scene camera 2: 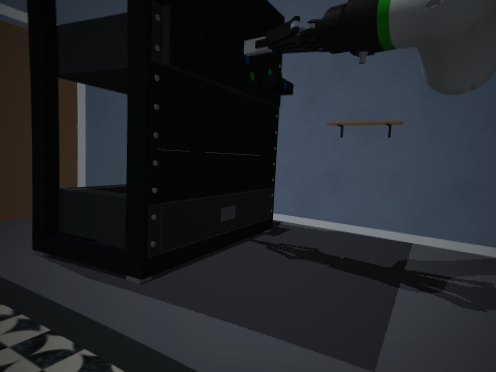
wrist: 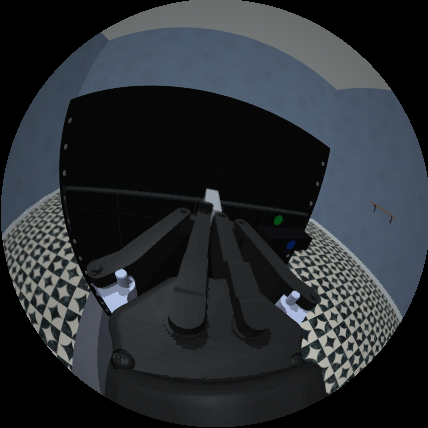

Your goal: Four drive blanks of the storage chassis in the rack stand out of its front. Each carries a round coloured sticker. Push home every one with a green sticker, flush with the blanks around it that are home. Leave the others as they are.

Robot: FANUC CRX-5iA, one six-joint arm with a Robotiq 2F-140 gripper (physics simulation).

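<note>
The black storage chassis (scene camera 2: 210, 65) (wrist: 92, 212) is in the rack. In the scene view, one green sticker (scene camera 2: 252, 76) is lower left and another green sticker (scene camera 2: 270, 72) (wrist: 278, 220) is to its right. A blue sticker (scene camera 2: 247, 59) is above the left green one. Another blue sticker (scene camera 2: 285, 85) (wrist: 291, 245) is on a blank that plainly stands out at the right. How far the other stickered blanks stand out is too dark to tell. My gripper (scene camera 2: 257, 46) (wrist: 209, 198) is shut and empty, its pale tips at the chassis front, above the green stickers in the scene view. Contact cannot be told. The fingers hide part of the front in the wrist view.
The black rack (scene camera 2: 139, 150) has a lower unit (scene camera 2: 190, 222) with a pale label. An orange-brown wall shelf (scene camera 2: 365, 123) (wrist: 383, 210) is on the blue wall at the right. The protruding blue-stickered blank is right of and below my fingers.
</note>
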